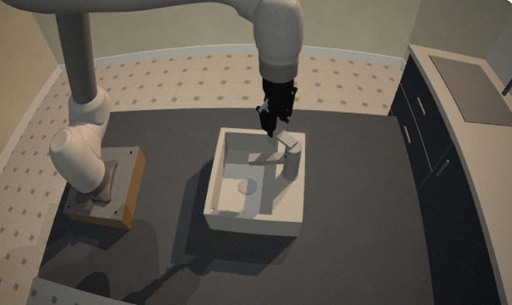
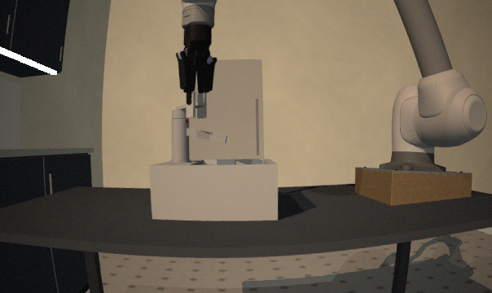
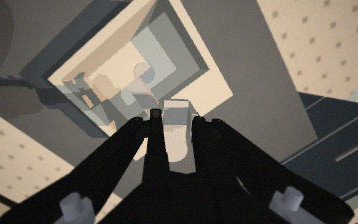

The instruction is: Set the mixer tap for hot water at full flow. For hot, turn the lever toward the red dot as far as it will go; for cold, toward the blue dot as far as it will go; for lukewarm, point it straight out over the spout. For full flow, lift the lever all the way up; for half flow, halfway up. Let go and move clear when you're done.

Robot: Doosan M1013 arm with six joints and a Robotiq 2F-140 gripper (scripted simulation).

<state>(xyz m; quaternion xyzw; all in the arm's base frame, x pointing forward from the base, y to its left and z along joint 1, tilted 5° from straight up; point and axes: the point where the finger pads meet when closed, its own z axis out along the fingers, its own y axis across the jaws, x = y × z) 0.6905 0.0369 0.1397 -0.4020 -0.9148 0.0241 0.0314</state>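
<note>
Now: hand 10 mm short of the lever and 20 mm to the left of it. Round my hand: white sink 70 mm behind, 30 mm to the right, 240 mm below.
</note>
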